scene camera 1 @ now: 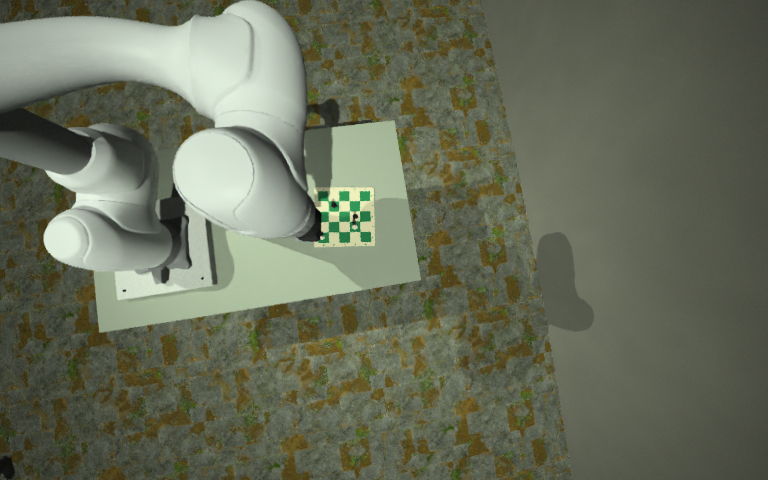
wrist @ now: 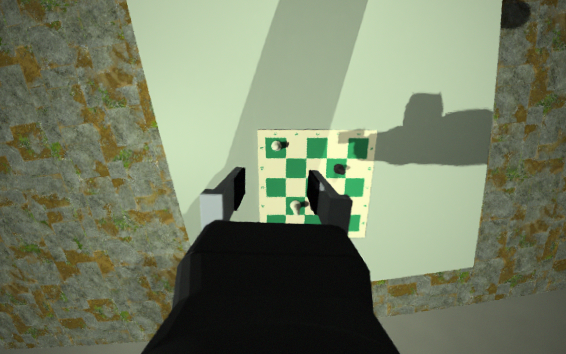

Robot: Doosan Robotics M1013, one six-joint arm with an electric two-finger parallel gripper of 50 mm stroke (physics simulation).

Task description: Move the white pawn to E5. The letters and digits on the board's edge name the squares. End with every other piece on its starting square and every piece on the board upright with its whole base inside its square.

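Places are measured from the arm's base along level axes (x ahead, y left, z up), in metres.
Where they show: gripper, fingertip midpoint: (wrist: 276,181); arm's base, origin of the base link: (scene camera 1: 163,245).
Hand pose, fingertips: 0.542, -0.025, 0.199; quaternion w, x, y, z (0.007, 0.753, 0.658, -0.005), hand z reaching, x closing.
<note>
Things, the pixels of their top centre, and the offset from my fingertips, as dx, dy, dz. Level surfaces: height alone.
- white pawn, middle of its top: (wrist: 276,147) (scene camera 1: 320,236) -0.006, -0.004, -0.191
- black piece, middle of its top: (wrist: 343,172) (scene camera 1: 332,203) +0.047, +0.109, -0.191
- white piece, middle of its top: (wrist: 297,214) (scene camera 1: 354,225) +0.115, +0.023, -0.179
- dark shape, middle of its top: (scene camera 1: 354,215) +0.121, +0.060, -0.191
- pale green table top, its level: dz -0.228
The white pawn (scene camera 1: 322,236) (wrist: 276,146) stands upright on the green corner square E5 of the chessboard (scene camera 1: 372,245) (wrist: 261,175); its base looks inside the square. A black piece (scene camera 1: 334,204) (wrist: 339,169) stands on D2. Another white piece (scene camera 1: 354,226) (wrist: 295,206) stands on B4. A dark shape (scene camera 1: 355,216) shows at B3 in the scene view, too small to tell whether piece or shadow; the right finger hides that square in the wrist view. My gripper (wrist: 276,181) is open and empty, well above the board. The arm hides its fingers in the scene view.
The board lies on a pale green table top (scene camera 1: 390,260) (wrist: 425,210). The arm's base plate (scene camera 1: 192,285) is at the table's left in the scene view. The arm's shadow crosses the table and the board's E1 corner. Mottled stone floor (scene camera 1: 396,367) (wrist: 65,175) surrounds the table.
</note>
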